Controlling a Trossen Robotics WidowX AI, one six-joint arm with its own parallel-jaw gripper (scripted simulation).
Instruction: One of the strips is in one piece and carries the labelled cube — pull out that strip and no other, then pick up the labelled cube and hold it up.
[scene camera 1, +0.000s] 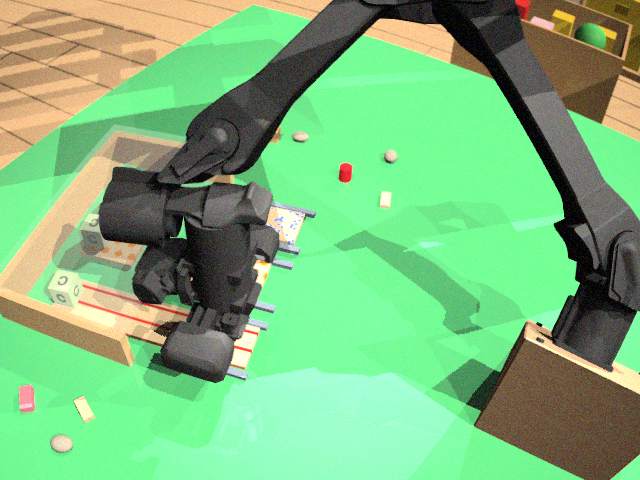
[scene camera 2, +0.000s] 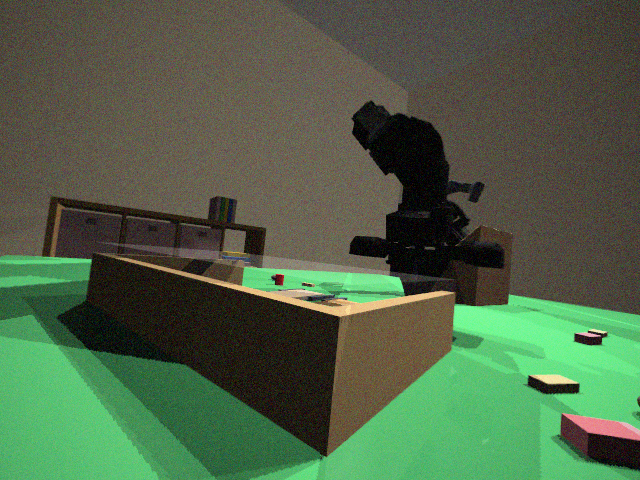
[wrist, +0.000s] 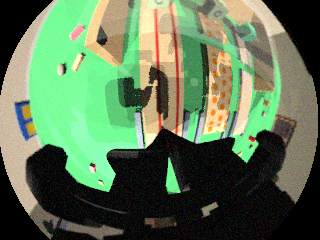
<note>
In view: the gripper (scene camera 1: 229, 341).
The gripper also shows in the wrist view (wrist: 163, 132).
</note>
